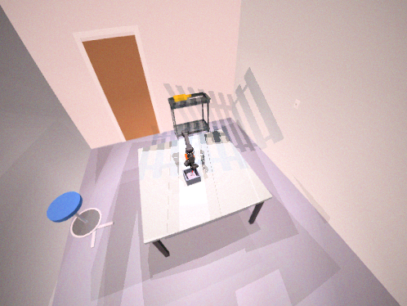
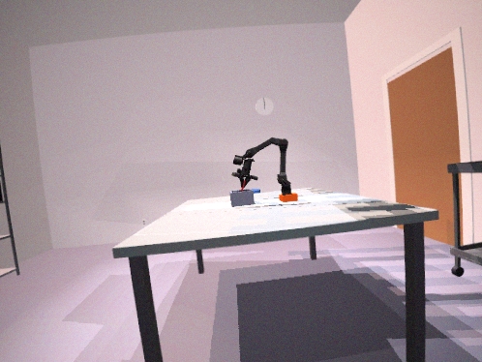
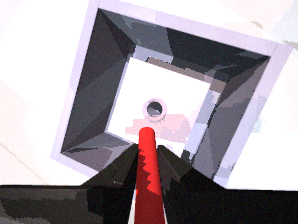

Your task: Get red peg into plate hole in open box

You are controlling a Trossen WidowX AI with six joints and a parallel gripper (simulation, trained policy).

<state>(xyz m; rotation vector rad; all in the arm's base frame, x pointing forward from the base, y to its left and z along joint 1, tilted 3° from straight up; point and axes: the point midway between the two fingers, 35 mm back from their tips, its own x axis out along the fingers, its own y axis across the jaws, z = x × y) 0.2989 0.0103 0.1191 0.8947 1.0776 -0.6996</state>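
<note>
Right now the red peg is 1 cm behind my gripper tip and 1 cm above it. From my gripper tip the other things lie so: grey box (2 cm ahead, 2 cm to the right, 9 cm below); pale plate (2 cm ahead, 2 cm to the right, 7 cm below).
</note>
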